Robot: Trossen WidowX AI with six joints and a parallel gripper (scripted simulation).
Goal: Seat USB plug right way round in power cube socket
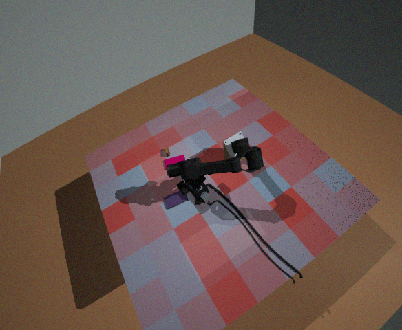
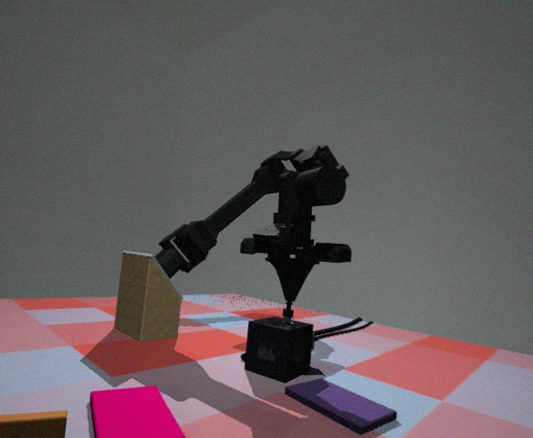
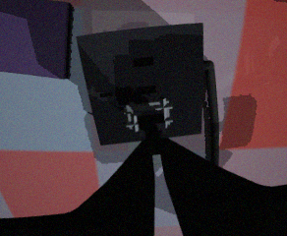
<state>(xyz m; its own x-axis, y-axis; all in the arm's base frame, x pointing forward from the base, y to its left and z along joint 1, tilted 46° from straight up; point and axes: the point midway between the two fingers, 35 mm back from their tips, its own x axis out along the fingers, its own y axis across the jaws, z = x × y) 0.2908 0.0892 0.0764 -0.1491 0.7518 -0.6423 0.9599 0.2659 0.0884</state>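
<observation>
Now: gripper tip 2 cm above the USB plug. From my gripper tip the other things lie so: magenta block (6 cm ahead, 27 cm to the right, 10 cm below); purple flat block (14 cm ahead, 4 cm to the right, 10 cm below); silver-rimmed socket (4 cm below).
</observation>
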